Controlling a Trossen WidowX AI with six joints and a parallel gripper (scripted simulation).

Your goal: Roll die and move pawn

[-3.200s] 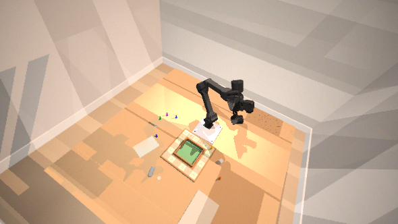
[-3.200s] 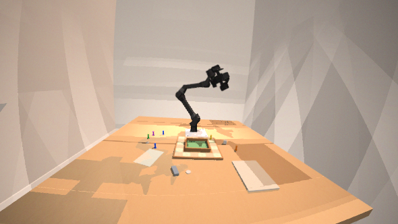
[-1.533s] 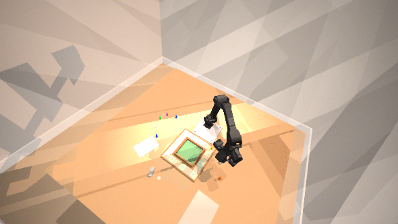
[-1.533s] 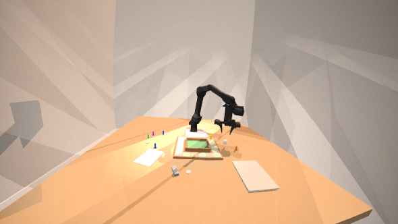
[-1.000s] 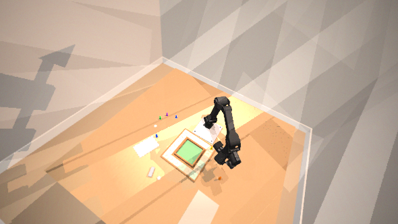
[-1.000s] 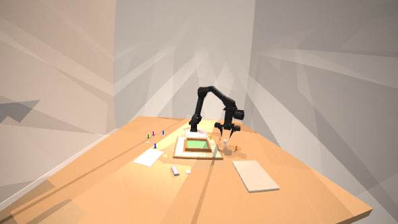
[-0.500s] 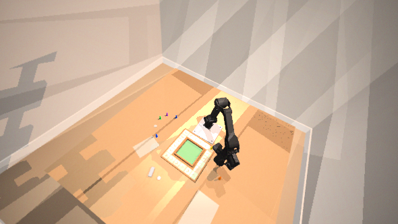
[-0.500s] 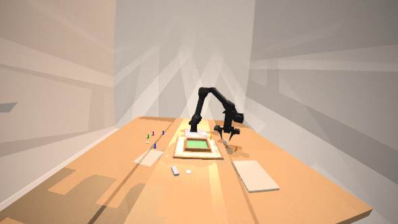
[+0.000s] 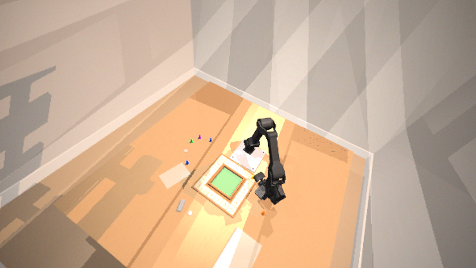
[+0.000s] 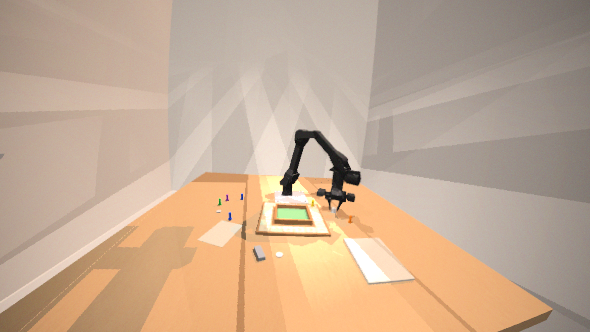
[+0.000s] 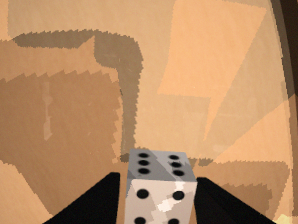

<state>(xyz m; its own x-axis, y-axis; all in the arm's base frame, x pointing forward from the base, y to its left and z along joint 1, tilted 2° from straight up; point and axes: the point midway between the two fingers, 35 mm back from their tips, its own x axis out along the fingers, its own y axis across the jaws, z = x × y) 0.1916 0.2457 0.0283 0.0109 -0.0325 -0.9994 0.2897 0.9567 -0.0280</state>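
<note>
Now: the yellow pawn 11 cm to the right of my gripper tip, 3 cm behind it and 2 cm above it. The rest, counted from my gripper tip: white die: right at my gripper tip; green dice tray: 21 cm to the right, 9 cm ahead; orange pawn: 10 cm ahead, 6 cm to the left, 1 cm above.
</note>
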